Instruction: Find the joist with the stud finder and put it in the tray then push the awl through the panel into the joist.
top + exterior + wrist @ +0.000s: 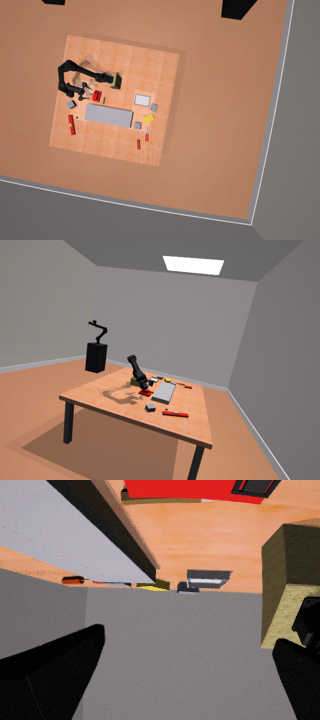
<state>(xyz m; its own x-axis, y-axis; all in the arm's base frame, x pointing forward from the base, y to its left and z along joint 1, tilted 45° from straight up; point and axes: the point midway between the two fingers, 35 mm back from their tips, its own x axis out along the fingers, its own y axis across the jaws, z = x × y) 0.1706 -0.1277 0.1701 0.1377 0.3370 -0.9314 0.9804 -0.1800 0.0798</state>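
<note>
Right now the red stud finder is 20 mm behind my gripper tip, 10 mm to the right of it and 100 mm below it. Also, from my gripper tip: white tray: 10 mm behind, 500 mm to the left, 130 mm below; then red level: 360 mm ahead, 270 mm to the right, 120 mm below; then awl: 70 mm to the left, 130 mm below.
</note>
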